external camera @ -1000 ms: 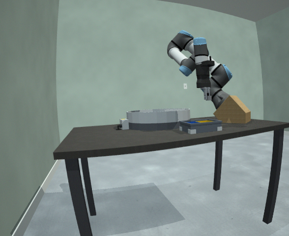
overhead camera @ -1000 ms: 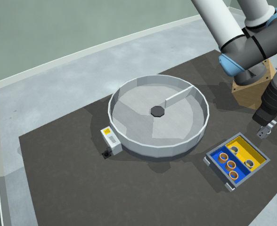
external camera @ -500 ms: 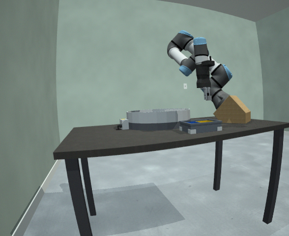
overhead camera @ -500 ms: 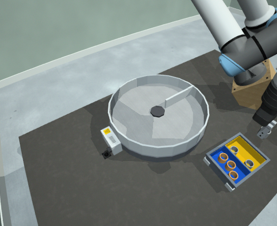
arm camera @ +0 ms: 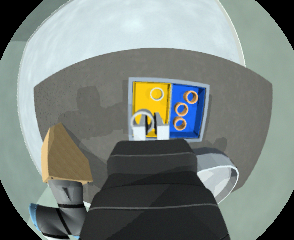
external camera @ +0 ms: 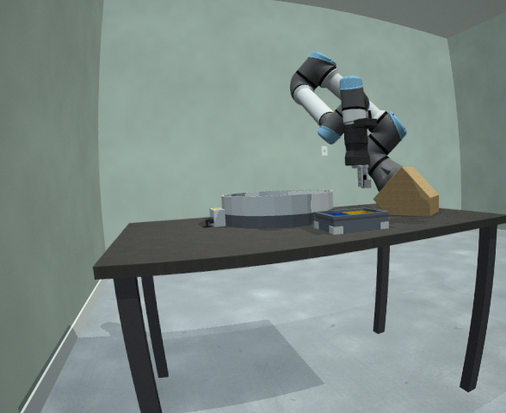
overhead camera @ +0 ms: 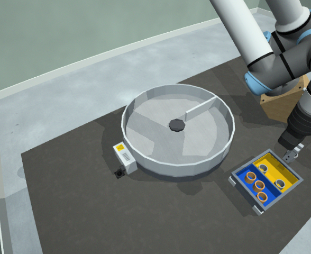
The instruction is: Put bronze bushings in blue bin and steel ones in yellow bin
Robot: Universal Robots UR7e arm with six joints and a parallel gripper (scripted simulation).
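My hand is 12 cm above the bin, 4 cm short of it and 1 cm to the left of it. Round my hand: turntable 37 cm to the right, 10 cm ahead, 9 cm below.
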